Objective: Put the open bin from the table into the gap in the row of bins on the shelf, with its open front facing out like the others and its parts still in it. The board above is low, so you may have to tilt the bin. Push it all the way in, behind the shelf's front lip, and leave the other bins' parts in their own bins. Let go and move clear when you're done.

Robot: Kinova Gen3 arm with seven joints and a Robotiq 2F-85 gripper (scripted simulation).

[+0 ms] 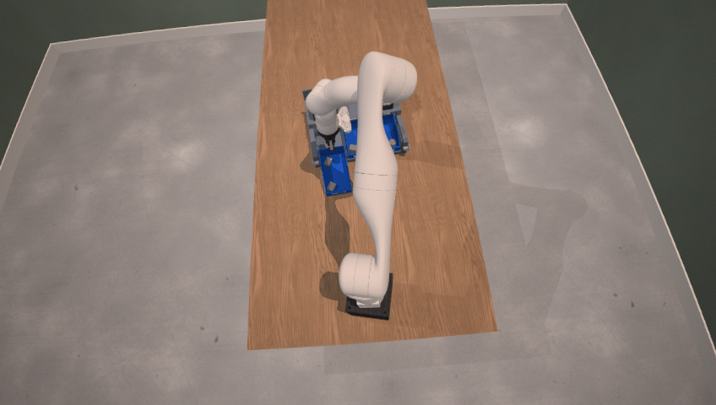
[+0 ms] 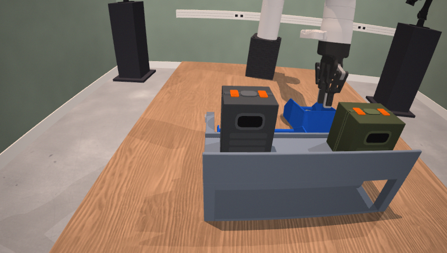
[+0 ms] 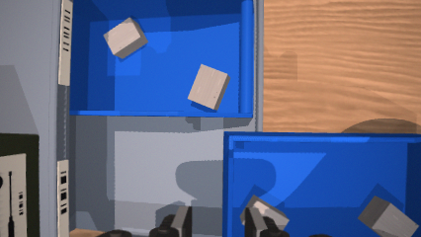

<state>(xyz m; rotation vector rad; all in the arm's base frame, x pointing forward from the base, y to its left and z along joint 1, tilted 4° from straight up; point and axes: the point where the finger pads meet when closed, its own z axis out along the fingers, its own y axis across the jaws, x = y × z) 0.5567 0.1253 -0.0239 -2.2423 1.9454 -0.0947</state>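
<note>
The grey part lies 100 mm below my hand, 30 mm behind it and 20 mm to the left of it. From my hand the other things lie so: grey shelf (120 mm ahead, 90 mm to the right, 70 mm below).
</note>
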